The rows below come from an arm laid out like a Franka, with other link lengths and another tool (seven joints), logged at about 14 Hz.
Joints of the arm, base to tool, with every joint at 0 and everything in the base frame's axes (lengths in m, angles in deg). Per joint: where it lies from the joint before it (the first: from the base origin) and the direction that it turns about. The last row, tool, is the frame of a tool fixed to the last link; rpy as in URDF.
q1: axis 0 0 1 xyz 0 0 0.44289
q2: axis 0 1 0 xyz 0 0 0
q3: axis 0 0 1 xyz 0 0 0.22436
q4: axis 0 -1 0 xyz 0.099 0 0
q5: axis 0 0 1 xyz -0.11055 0 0.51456
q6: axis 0 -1 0 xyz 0 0 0
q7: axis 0 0 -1 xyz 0.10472 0 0
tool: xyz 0.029 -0.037 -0.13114 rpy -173.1 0 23.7
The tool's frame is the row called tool.
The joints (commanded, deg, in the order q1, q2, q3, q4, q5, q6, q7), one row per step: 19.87 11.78 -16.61 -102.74 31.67 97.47 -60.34; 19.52 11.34 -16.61 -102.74 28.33 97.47 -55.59; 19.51 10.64 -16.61 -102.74 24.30 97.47 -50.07; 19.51 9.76 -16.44 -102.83 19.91 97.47 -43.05; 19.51 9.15 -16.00 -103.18 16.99 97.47 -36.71; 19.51 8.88 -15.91 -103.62 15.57 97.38 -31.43; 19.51 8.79 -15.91 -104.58 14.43 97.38 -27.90; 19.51 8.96 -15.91 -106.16 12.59 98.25 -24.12; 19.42 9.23 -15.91 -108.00 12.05 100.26 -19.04; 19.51 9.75 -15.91 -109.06 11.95 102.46 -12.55; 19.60 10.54 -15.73 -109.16 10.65 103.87 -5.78; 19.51 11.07 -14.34 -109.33 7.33 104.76 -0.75
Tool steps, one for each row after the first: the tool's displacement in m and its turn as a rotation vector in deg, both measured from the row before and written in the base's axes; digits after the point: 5 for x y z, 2 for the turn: -0.00018 -0.01369 0.00125 -4.11 1.54 -3.11; -0.00078 -0.01124 0.00472 -4.86 1.31 -3.34; -0.00155 -0.01110 0.00656 -5.49 1.33 -4.59; -0.00310 -0.00475 0.00186 -4.03 1.31 -4.41; -0.00352 -0.00581 -0.00241 -2.57 1.38 -4.35; -0.00536 -0.00558 -0.00969 -2.01 1.53 -2.93; -0.00642 -0.00800 -0.01778 -2.92 1.46 -3.04; -0.00588 -0.00808 -0.01939 -2.20 0.85 -5.04; -0.00340 -0.00524 -0.01354 -2.22 0.29 -6.38; -0.00162 -0.00386 -0.00761 -3.25 0.27 -5.75; -0.00237 0.00784 -0.00587 -4.16 0.13 -2.00
